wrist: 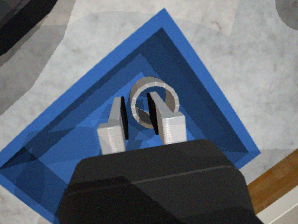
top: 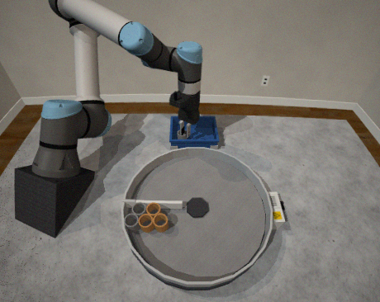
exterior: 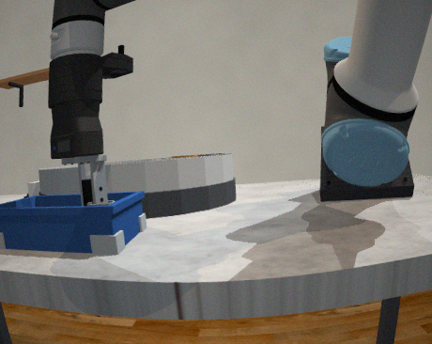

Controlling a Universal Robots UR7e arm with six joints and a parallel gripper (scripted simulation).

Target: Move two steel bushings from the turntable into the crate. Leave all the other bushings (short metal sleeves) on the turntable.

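Right now the blue crate is 30 mm to the left of my hand, 30 mm below it and 30 mm ahead of it. Round my hand: round turntable 320 mm to the right, 30 mm ahead.
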